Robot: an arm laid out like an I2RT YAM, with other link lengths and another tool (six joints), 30 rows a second.
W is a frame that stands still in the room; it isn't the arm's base.
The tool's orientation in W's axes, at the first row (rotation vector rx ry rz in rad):
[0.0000 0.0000 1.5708]
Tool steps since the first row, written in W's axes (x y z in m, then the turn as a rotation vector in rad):
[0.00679 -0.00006 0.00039 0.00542 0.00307 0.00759]
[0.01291 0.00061 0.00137 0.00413 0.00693 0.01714]
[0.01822 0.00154 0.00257 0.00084 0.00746 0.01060]
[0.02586 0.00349 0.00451 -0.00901 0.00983 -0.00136]
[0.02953 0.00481 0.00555 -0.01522 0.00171 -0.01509]
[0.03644 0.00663 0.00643 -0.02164 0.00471 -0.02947]
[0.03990 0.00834 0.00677 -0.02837 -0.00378 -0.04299]
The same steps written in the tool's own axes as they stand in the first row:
[-0.00006 -0.00679 0.00039 0.00307 -0.00542 0.00759]
[0.00061 -0.01291 0.00137 0.00693 -0.00413 0.01714]
[0.00154 -0.01822 0.00257 0.00746 -0.00084 0.01060]
[0.00349 -0.02586 0.00451 0.00983 0.00901 -0.00136]
[0.00481 -0.02953 0.00555 0.00171 0.01522 -0.01509]
[0.00663 -0.03644 0.00643 0.00471 0.02164 -0.02947]
[0.00834 -0.03990 0.00677 -0.00378 0.02837 -0.04299]

